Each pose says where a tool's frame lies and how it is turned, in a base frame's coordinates. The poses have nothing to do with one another.
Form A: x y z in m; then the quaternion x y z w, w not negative.
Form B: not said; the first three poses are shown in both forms.
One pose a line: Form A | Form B
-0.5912 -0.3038 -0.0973 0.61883 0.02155 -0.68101 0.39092 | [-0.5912 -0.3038 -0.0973], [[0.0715 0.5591 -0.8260], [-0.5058 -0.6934 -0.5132], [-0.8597 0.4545 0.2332]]
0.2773 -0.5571 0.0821 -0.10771 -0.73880 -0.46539 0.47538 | [0.2773 -0.5571 0.0821], [[-0.5248 0.6016 -0.6022], [-0.2833 0.5436 0.7901], [0.8027 0.5853 -0.1149]]
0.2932 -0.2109 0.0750 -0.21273 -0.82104 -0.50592 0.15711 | [0.2932 -0.2109 0.0750], [[-0.8601 0.5083 -0.0427], [0.1903 0.3976 0.8976], [0.4732 0.7639 -0.4387]]
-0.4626 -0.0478 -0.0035 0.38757 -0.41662 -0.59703 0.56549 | [-0.4626 -0.0478 -0.0035], [[-0.0600 0.3523 -0.9340], [-0.9982 -0.0133 0.0591], [0.0084 0.9358 0.3524]]
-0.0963 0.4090 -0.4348 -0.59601 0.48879 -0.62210 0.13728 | [-0.0963 0.4090 -0.4348], [[-0.2519 -0.4118 0.8758], [-0.7535 -0.4845 -0.4445], [0.6074 -0.7718 -0.1883]]
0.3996 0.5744 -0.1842 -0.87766 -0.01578 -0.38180 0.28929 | [0.3996 0.5744 -0.1842], [[0.7080 0.2486 0.6611], [-0.1932 -0.8321 0.5198], [0.6793 -0.4957 -0.5411]]
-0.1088 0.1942 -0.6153 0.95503 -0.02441 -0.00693 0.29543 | [-0.1088 0.1942 -0.6153], [[0.9987 -0.0425 -0.0277], [-0.0507 -0.8243 -0.5639], [0.0012 0.5646 -0.8253]]
